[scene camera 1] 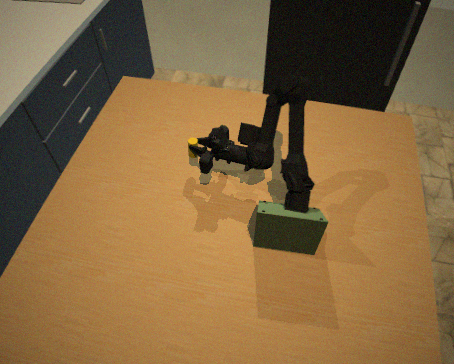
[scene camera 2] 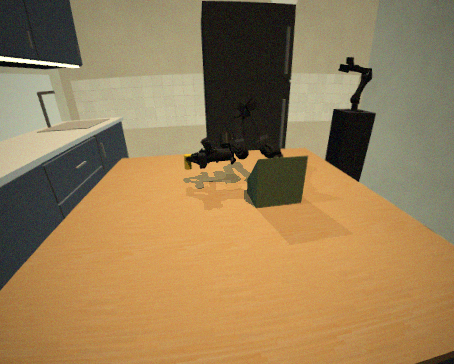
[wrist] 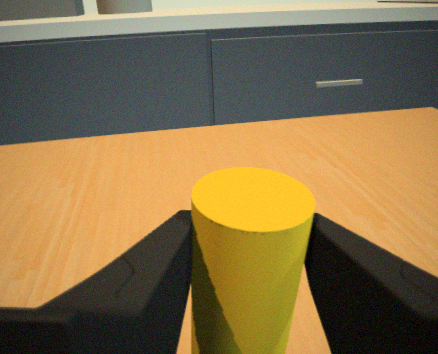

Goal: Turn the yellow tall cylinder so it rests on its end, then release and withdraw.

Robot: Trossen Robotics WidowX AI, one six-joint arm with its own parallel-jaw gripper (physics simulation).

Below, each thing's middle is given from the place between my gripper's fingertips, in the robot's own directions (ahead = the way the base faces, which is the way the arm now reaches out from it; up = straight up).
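Scene:
Yellow cylinder [wrist: 250, 226], 2 cm below my hand.

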